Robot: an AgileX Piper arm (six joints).
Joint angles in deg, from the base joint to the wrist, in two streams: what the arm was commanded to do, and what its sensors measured. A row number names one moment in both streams.
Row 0, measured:
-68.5, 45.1, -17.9, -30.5, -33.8, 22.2
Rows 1 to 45, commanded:
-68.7, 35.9, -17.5, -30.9, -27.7, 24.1
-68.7, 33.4, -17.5, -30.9, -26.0, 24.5
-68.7, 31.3, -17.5, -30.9, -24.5, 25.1
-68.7, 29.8, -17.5, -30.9, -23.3, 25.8
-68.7, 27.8, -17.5, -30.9, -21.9, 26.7
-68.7, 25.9, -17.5, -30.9, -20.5, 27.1
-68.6, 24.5, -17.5, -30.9, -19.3, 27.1
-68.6, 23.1, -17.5, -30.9, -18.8, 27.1
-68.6, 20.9, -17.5, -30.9, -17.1, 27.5
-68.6, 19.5, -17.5, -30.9, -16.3, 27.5
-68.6, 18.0, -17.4, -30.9, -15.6, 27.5
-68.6, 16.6, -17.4, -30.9, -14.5, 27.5
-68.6, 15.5, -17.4, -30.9, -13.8, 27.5
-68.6, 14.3, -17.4, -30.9, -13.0, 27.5
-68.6, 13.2, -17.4, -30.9, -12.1, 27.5
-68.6, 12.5, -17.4, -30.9, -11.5, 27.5
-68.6, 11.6, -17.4, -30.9, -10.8, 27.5
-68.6, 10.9, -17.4, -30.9, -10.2, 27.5
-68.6, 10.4, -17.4, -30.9, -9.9, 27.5
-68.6, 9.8, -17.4, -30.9, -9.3, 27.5
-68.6, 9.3, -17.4, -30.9, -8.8, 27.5
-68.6, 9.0, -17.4, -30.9, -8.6, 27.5
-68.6, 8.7, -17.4, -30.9, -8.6, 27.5
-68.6, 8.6, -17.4, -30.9, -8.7, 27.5
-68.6, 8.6, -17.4, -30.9, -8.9, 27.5
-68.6, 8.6, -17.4, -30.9, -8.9, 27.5
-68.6, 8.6, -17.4, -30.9, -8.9, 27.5
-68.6, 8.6, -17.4, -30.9, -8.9, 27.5
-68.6, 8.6, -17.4, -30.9, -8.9, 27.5
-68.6, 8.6, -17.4, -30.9, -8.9, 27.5
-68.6, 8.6, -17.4, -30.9, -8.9, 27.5
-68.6, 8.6, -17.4, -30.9, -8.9, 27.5
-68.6, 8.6, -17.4, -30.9, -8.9, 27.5
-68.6, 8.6, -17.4, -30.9, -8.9, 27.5
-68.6, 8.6, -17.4, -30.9, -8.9, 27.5
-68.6, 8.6, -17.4, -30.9, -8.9, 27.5
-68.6, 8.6, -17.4, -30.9, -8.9, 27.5
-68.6, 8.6, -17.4, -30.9, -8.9, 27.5
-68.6, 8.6, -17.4, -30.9, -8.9, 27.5
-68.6, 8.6, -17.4, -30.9, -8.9, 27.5
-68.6, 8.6, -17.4, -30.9, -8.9, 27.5
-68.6, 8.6, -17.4, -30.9, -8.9, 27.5
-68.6, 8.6, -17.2, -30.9, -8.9, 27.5
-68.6, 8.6, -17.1, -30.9, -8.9, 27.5
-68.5, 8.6, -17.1, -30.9, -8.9, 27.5
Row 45, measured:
-68.5, 8.9, -17.6, -30.6, -9.3, 27.3
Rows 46 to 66, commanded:
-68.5, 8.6, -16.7, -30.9, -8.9, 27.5
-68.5, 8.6, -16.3, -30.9, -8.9, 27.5
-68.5, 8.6, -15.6, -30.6, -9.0, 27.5
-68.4, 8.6, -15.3, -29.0, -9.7, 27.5
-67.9, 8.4, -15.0, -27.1, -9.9, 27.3
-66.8, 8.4, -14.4, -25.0, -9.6, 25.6
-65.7, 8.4, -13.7, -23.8, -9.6, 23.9
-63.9, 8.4, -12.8, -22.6, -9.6, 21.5
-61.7, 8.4, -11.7, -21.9, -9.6, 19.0
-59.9, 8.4, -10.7, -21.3, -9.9, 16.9
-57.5, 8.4, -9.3, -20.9, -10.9, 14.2
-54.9, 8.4, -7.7, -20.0, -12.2, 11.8
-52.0, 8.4, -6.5, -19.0, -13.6, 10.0
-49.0, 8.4, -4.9, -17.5, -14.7, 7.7
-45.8, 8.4, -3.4, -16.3, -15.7, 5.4
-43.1, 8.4, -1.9, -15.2, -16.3, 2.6
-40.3, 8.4, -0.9, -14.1, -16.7, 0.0
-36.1, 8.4, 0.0, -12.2, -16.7, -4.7
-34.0, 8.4, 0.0, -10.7, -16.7, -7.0
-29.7, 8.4, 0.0, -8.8, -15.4, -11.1
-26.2, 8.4, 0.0, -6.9, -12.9, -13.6
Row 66, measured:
-37.7, 8.7, -0.7, -13.6, -15.1, -1.9
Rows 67 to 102, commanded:
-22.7, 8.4, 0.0, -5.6, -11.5, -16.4
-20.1, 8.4, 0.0, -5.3, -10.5, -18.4
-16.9, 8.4, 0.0, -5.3, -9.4, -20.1
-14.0, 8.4, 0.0, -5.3, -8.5, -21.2
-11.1, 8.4, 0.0, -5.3, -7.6, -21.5
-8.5, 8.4, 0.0, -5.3, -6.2, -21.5
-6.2, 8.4, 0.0, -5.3, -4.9, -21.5
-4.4, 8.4, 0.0, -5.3, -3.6, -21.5
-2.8, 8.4, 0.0, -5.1, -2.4, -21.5
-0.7, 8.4, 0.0, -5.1, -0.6, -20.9
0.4, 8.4, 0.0, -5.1, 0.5, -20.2
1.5, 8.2, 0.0, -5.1, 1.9, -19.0
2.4, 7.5, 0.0, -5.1, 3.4, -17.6
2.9, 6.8, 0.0, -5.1, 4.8, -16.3
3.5, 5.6, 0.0, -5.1, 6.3, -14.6
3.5, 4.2, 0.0, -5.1, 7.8, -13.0
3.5, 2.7, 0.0, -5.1, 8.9, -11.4
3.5, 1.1, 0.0, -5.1, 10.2, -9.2
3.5, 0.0, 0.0, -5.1, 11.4, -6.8
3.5, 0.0, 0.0, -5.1, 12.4, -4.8
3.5, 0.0, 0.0, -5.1, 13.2, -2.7
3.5, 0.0, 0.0, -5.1, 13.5, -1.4
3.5, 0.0, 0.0, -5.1, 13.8, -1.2
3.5, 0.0, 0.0, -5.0, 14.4, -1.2
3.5, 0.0, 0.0, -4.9, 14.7, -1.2
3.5, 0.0, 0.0, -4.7, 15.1, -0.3
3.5, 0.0, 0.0, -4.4, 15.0, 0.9
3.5, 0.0, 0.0, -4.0, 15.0, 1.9
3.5, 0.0, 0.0, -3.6, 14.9, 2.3
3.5, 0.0, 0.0, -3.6, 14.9, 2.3
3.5, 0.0, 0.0, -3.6, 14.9, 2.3
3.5, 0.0, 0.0, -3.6, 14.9, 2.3
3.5, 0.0, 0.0, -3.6, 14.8, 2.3
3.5, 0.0, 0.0, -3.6, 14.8, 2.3
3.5, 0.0, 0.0, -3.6, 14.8, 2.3
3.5, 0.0, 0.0, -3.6, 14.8, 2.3
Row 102, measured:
3.3, 0.2, -0.2, -3.8, 14.6, 1.8
